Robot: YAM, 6 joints.
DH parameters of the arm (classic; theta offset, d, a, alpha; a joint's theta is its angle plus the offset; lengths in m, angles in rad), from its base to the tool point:
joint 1: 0 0.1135 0.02 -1.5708
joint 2: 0 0 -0.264 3.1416
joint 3: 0.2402 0 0.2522 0
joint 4: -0.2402 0 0.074 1.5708
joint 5: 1.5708 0 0 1.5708
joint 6: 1.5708 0.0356 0 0
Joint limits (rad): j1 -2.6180..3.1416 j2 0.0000..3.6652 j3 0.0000..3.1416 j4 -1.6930..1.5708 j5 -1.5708..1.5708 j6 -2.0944..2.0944
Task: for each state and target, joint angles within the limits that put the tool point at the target. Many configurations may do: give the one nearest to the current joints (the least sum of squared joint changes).
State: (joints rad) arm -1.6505 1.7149 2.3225 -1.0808 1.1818 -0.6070
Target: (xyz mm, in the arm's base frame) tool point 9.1 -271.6 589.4
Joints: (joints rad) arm -1.4181 1.7154 2.5364 -0.8828 1.1387 -0.6070
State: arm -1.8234 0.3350 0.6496 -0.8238 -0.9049 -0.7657
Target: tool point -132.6 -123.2 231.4
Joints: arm -2.5258 0.9507 0.6410 -0.6045 -0.7392 -0.7657
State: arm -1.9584 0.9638 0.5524 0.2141 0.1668 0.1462
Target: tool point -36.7 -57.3 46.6
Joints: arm -2.0295 1.1499 0.0000 -0.4150 0.2132 0.1462
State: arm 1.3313 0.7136 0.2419 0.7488 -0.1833 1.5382
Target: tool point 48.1 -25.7 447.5
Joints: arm 2.3574 0.1864 0.7390 0.9215 0.4591 1.5382
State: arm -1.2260 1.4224 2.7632 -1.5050 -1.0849 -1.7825
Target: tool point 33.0 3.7 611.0
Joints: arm -1.2008 1.3162 2.7823 -1.5544 -1.1239 -1.7825
